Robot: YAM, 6 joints.
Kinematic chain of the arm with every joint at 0, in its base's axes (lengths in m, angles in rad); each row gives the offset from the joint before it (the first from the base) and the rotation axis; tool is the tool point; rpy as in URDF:
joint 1: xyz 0 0 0.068 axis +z
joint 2: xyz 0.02 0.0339 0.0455 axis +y
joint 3: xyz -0.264 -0.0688 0 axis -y
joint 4: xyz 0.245 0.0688 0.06 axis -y
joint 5: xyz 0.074 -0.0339 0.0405 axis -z
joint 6: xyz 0.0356 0 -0.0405 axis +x
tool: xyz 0 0 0 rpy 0 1.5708 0
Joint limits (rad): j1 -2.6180..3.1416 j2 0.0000..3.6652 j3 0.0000..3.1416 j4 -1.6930..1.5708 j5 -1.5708..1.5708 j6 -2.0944..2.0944
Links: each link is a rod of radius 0.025 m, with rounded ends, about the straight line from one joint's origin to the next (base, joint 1, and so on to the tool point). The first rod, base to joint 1, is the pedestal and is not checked.
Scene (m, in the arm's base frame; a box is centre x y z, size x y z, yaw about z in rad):
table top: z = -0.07
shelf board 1: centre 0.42 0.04 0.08 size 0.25 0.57 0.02 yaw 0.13
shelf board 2: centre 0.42 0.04 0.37 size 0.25 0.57 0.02 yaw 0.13
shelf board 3: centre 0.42 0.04 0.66 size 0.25 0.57 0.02 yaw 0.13
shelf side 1: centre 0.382 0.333 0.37 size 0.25 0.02 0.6 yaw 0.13
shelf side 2: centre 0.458 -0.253 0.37 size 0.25 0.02 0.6 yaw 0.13
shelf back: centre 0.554 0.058 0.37 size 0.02 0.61 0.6 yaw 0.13
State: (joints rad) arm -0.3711 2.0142 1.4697 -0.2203 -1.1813 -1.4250
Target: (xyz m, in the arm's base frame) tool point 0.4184 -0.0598 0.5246
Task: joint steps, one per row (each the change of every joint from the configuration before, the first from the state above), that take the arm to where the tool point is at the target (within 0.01 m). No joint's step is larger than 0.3 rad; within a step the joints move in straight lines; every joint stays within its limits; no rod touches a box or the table.
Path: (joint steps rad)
1: -0.1505 -0.2092 -0.2139 -0.1240 -0.0183 0.0000
2: -0.1504 -0.2091 -0.2139 -0.1241 -0.0183 0.0000
3: -0.1505 -0.2092 -0.2139 -0.1240 -0.0183 0.0000
4: 0.0859 -0.0611 0.2622 0.1041 0.0470 0.0000
5: 0.0859 -0.0611 0.2622 0.1042 0.0469 0.0000
6: 0.0859 -0.0611 0.2621 0.1041 0.0469 0.0000
7: 0.1175 0.2514 0.2172 0.1187 0.0357 0.0000
8: 0.1175 0.2515 0.2172 0.1186 0.0357 0.0000
9: 0.1174 0.2514 0.2171 0.1187 0.0357 0.0000

